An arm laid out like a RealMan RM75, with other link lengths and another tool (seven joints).
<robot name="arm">
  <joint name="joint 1" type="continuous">
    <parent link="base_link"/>
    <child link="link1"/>
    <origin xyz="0 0 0.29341" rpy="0 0 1.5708"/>
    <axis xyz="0 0 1"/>
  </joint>
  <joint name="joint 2" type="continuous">
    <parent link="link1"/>
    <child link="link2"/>
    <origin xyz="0 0 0" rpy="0 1.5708 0"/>
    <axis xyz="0 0 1"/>
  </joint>
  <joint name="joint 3" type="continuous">
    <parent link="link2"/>
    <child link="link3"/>
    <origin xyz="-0.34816 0 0" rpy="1.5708 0 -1.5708"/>
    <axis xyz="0 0 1"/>
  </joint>
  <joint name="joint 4" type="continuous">
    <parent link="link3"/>
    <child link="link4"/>
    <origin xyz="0 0 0" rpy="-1.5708 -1.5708 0"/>
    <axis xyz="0 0 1"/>
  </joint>
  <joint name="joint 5" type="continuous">
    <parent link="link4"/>
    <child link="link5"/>
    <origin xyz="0.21 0 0" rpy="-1.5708 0 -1.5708"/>
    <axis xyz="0 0 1"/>
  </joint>
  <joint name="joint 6" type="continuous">
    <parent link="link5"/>
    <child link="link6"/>
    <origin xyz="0 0 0" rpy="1.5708 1.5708 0"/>
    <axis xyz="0 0 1"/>
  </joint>
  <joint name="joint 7" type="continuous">
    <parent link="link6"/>
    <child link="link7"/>
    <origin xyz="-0.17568 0 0" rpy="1.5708 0 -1.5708"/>
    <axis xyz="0 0 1"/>
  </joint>
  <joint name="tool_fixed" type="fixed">
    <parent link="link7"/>
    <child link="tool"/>
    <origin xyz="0.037 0.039 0.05" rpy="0 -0.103 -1.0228"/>
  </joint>
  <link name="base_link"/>
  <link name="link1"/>
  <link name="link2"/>
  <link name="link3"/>
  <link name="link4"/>
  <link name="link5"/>
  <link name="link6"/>
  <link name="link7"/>
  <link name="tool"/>
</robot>
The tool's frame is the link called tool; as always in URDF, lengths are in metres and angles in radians. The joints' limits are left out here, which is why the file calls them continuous.
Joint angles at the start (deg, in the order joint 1, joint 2, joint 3, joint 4, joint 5, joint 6, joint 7): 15.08, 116.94, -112.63, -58.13, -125.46, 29.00, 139.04
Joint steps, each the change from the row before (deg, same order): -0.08, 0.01, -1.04, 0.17, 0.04, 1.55, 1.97; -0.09, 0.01, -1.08, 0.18, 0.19, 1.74, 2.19; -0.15, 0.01, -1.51, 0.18, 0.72, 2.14, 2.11; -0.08, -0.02, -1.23, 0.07, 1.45, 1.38, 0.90; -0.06, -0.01, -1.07, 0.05, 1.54, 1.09, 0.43; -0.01, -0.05, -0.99, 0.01, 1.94, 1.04, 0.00; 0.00, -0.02, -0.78, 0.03, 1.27, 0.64, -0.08; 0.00, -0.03, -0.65, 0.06, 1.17, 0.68, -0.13; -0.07, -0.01, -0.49, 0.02, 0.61, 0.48, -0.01; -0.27, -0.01, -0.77, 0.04, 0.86, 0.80, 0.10; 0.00, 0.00, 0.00, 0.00, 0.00, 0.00, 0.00
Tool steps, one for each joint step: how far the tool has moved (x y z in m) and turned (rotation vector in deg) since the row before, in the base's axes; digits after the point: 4 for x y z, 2 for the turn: -0.0044, -0.0017, -0.0012, 0.41, 1.80, 0.56; -0.0047, -0.0018, -0.0006, 0.52, 2.16, 0.55; -0.0050, -0.0029, -0.0013, 0.57, 2.46, 0.54; -0.0023, -0.0022, -0.0013, 0.30, 1.86, -0.04; -0.0011, -0.0019, -0.0013, 0.22, 1.48, -0.24; -0.0001, -0.0012, -0.0003, 0.34, 1.34, -0.47; 0.0000, -0.0012, -0.0013, 0.07, 0.75, -0.29; 0.0005, -0.0009, -0.0004, 0.21, 0.61, -0.32; 0.0002, -0.0012, -0.0006, 0.10, 0.36, -0.14; 0.0014, -0.0027, -0.0009, 0.18, 0.60, -0.33; 0.0000, 0.0000, 0.0000, 0.00, 0.00, 0.00
